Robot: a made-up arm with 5 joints. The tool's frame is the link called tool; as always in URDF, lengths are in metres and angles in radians.
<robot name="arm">
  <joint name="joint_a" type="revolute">
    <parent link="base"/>
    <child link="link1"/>
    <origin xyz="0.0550 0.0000 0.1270" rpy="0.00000 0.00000 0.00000"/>
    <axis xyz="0 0 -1"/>
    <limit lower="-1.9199" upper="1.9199"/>
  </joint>
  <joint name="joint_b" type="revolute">
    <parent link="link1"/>
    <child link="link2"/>
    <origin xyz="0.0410 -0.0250 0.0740" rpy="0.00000 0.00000 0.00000"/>
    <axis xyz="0 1 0"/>
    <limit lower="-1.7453" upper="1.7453"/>
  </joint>
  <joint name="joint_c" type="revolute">
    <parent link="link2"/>
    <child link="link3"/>
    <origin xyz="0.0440 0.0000 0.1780" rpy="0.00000 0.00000 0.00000"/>
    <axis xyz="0 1 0"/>
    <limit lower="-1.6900" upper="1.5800"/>
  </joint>
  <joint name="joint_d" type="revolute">
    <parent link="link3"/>
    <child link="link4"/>
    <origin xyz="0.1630 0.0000 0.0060" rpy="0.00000 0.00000 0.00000"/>
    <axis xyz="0 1 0"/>
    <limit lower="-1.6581" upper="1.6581"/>
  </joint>
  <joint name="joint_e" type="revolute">
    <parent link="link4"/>
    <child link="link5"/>
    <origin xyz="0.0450 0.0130 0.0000" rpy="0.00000 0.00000 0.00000"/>
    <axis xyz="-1 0 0"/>
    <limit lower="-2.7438" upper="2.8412"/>
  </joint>
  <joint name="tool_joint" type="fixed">
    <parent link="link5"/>
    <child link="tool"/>
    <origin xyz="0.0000 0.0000 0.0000" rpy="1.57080 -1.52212 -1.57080"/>
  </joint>
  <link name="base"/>
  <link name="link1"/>
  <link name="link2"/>
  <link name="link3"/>
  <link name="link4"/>
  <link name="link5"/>
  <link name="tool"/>
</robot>
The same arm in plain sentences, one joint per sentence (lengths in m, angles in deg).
The arm has five revolute joints in a row. What follows holds with every joint at zero, and every direction is one of the base frame's.
Joint 1 lies 0.055 m along +x and 0.127 m along +z from the base frame's origin and rotates about -z, from -110 to 110 deg.
Joint 2 lies 0.041 m along +x and 0.025 m along -y and 0.074 m along +z from joint 1 and rotates about +y, from -100 to 100 deg.
Joint 3 lies 0.044 m along +x and 0.178 m along +z from joint 2 and rotates about +y, from -96.83 to 90.53 deg.
Joint 4 lies 0.163 m along +x and 0.006 m along +z from joint 3 and rotates about +y, from -95 to 95 deg.
Joint 5 lies 0.045 m along +x and 0.013 m along +y from joint 4 and rotates about -x, from -157.21 to 162.79 deg.
The tool frame, which is the frame that the pose is given for, lies at the same point as joint 5; its axes are the base frame's turned by roll 90, pitch -87.21 and yaw -90 deg (as in URDF: about the fixed x, then y, then z).

